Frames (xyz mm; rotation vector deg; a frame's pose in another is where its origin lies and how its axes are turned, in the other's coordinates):
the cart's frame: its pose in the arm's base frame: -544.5 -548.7 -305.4 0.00 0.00 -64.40
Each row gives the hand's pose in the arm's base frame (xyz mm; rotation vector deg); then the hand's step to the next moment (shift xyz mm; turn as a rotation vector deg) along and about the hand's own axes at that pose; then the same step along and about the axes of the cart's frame.
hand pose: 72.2 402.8 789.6 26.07 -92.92 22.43
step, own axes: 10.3 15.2 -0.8 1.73 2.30 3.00
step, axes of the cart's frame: -15.0 -1.5 10.5 -2.00 -3.34 1.46
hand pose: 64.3 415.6 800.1 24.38 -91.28 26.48
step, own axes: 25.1 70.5 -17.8 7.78 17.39 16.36
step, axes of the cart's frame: -72.9 8.1 23.2 -15.64 -18.68 6.10
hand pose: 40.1 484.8 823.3 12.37 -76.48 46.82
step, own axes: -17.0 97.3 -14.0 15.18 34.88 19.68
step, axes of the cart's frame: -85.6 -15.5 -48.8 -33.67 -25.09 8.43
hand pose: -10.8 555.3 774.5 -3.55 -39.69 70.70
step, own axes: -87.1 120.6 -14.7 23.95 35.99 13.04
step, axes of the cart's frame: -20.4 -109.5 -99.7 -41.21 -17.21 6.65
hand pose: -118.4 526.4 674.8 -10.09 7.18 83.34
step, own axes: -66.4 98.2 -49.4 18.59 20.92 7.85
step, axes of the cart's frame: 12.7 -121.4 -40.0 -27.88 -7.54 3.23
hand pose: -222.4 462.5 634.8 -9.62 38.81 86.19
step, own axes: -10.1 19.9 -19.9 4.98 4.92 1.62
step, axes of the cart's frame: 4.7 -29.1 -4.9 -6.98 -1.70 0.27
